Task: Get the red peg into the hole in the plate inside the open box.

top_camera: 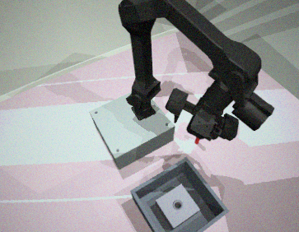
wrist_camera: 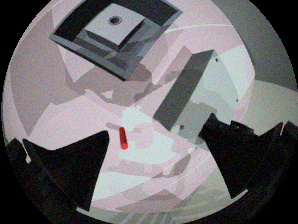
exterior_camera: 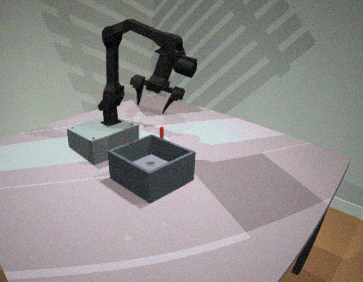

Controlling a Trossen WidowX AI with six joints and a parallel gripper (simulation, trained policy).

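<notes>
My gripper tip is now 20 mm past the red peg, 70 mm to the right of it and 130 mm above it. From my gripper tip the other things lie so: dark grey box (140 mm ahead, 120 mm to the right, 140 mm below); pale plate (140 mm ahead, 120 mm to the right, 130 mm below).
</notes>
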